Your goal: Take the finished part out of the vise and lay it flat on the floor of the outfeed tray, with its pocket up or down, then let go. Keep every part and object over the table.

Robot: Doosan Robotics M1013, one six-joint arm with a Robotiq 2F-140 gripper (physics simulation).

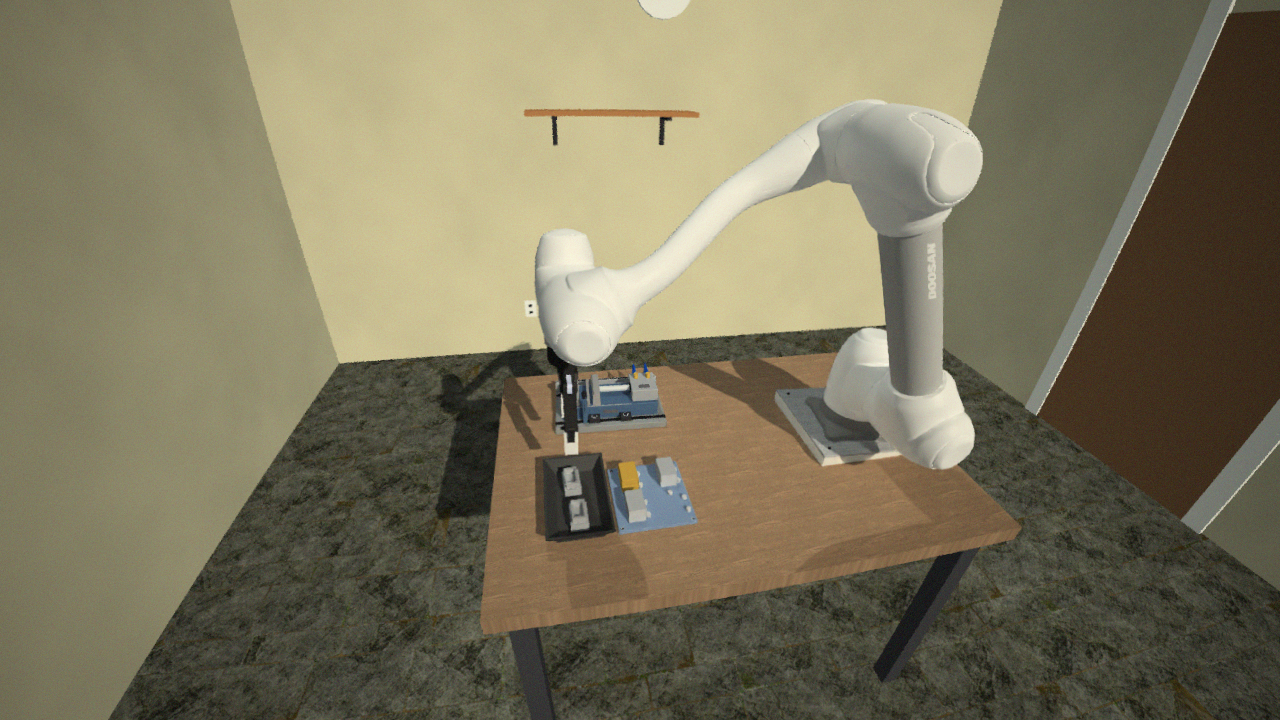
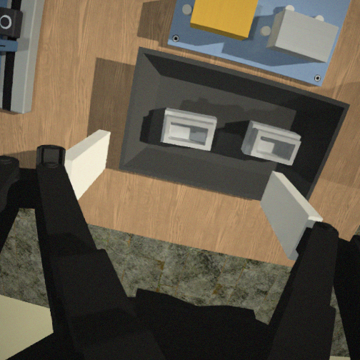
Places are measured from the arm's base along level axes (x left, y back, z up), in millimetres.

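Pixels of known places: gripper, between the fingertips: (image 1: pixel 569 434); arm's base, origin of its link: (image 1: pixel 845 420).
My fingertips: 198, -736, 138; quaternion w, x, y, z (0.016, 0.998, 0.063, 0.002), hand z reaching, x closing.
Observation:
Ahead of a thing's pixels: the offset from my fingertips to its top centre, as dx, dy, dz. Level surfaces: height alone.
The black outfeed tray (image 1: pixel 592 492) (image 2: pixel 225 100) holds two light grey parts, a little apart. One part @[+0, -4, -119] (image 1: pixel 571 480) (image 2: pixel 189 130) is at the end nearer the vise; it appears to lie flat, its pocket up. The other part @[+99, +17, -119] (image 1: pixel 579 514) (image 2: pixel 272 143) also has its pocket up. My gripper (image 1: pixel 571 441) (image 2: pixel 188 169) is open and empty, raised above the tray, its pale finger pads wide apart. The vise @[-308, +83, -67] (image 1: pixel 617 407) has a blue body and grey jaws, partly hidden by the gripper; a pale bar shows between its jaws.
A blue plate @[+26, +174, -158] (image 1: pixel 657 514) (image 2: pixel 230 52) beside the tray carries a yellow block @[-12, +126, -122] (image 1: pixel 629 475) (image 2: pixel 223 17), grey blocks @[-25, +215, -122] (image 1: pixel 666 471) (image 2: pixel 304 35) and small pegs. The tray stands near an edge of the wooden table @[dz -166] (image 1: pixel 742 483) (image 2: pixel 150 192). The arm's base stands at the table's right.

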